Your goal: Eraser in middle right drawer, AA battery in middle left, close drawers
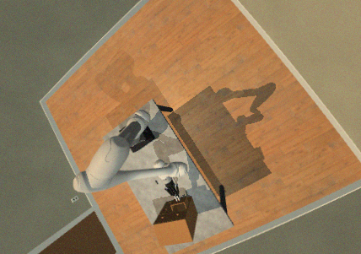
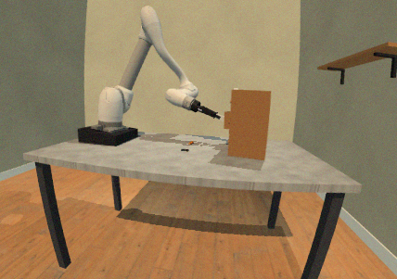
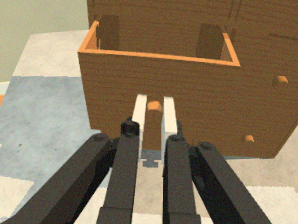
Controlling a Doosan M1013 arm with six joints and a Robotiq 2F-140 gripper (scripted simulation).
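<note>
Now: hand 17 cm past the orange AA battery, 16 cm above it and 7 cm to the left of it. Round my hand: eraser: 18 cm ahead, 14 cm to the right, 5 cm below.
</note>
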